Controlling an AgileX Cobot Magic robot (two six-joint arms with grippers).
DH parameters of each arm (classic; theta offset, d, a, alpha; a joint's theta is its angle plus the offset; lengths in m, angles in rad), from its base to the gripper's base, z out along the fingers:
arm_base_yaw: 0 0.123 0 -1.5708
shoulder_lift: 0.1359 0 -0.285 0
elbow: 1.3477 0 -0.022 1.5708
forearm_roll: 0 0.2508 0 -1.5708
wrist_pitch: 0 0 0.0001 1.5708
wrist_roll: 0 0.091 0 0
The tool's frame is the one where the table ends.
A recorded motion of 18 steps. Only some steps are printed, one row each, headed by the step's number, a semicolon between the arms.
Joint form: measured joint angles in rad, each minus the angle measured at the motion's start. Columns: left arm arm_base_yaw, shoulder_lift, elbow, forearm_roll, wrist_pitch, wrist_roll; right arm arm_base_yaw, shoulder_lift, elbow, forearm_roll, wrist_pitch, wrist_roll.
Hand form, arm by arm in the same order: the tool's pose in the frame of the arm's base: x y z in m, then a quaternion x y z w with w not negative. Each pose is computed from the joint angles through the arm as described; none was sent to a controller.
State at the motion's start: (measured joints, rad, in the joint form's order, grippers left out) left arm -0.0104 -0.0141 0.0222 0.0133 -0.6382 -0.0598; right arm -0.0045 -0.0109 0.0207 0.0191 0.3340 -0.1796
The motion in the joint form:
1: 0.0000 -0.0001 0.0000 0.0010 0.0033 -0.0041; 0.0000 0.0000 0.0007 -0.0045 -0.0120 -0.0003
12: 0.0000 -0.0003 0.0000 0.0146 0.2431 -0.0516; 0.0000 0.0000 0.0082 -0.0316 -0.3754 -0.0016
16: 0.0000 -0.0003 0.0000 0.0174 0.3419 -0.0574; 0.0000 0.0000 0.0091 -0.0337 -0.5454 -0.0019
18: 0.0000 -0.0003 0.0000 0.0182 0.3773 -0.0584; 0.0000 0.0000 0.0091 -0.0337 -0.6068 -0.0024
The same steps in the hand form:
1: 0.0342 -0.0011 0.2589 -0.00486 0.41538 -0.03031 0.90913; 0.0539 0.0002 0.1775 -0.06502 0.78561 -0.05059 0.61321
12: 0.0463 -0.0015 0.2408 -0.01502 0.52096 -0.04377 0.85232; 0.0564 -0.0002 0.2078 -0.06319 0.66395 -0.07355 0.74147
16: 0.0500 -0.0013 0.2326 -0.01808 0.56239 -0.04311 0.82555; 0.0534 0.0000 0.2226 -0.05867 0.59878 -0.07894 0.79485
18: 0.0512 -0.0013 0.2296 -0.01901 0.57690 -0.04241 0.81549; 0.0517 0.0001 0.2279 -0.05677 0.57405 -0.08065 0.81286

